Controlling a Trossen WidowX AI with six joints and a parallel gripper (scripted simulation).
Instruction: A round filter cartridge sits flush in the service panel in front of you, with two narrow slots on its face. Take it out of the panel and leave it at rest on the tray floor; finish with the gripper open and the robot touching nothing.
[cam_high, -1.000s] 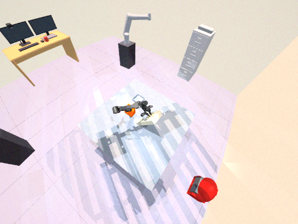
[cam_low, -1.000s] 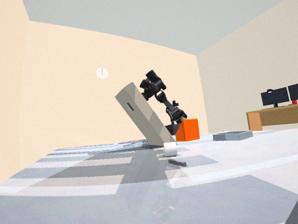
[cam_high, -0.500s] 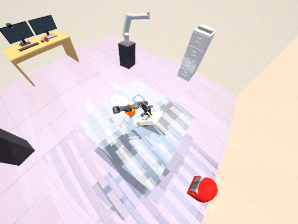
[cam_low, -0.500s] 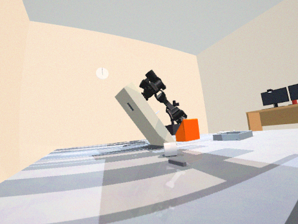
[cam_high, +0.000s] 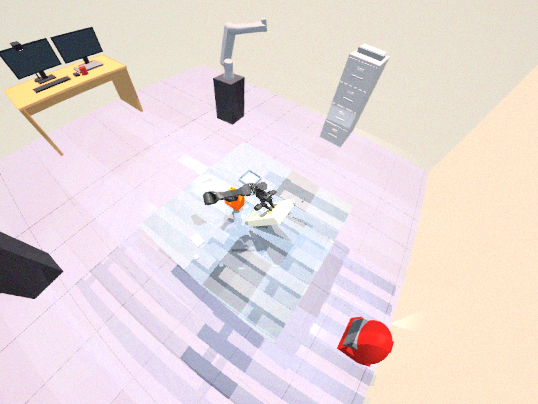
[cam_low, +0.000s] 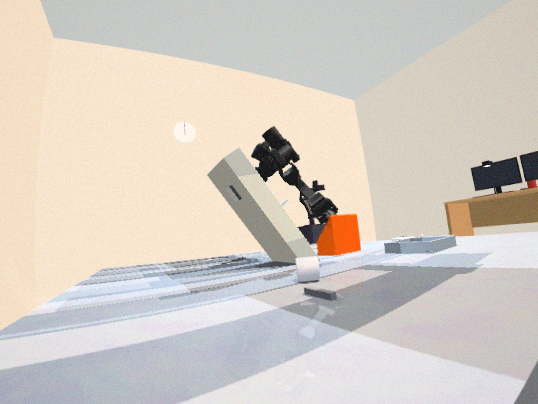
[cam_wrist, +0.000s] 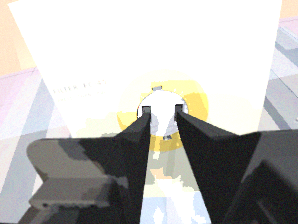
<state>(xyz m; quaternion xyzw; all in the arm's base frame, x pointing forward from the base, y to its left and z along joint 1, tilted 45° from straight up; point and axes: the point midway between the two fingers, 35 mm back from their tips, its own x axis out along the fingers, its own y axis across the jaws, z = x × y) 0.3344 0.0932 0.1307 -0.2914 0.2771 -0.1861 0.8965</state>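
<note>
Now: the filter cartridge 20 mm ahead of my gripper tip and 10 mm below it. Also, from my gripper tip: beige service panel 30 mm behind, 80 mm below; then shallow grey tray 390 mm behind, 320 mm to the left, 250 mm below.
</note>
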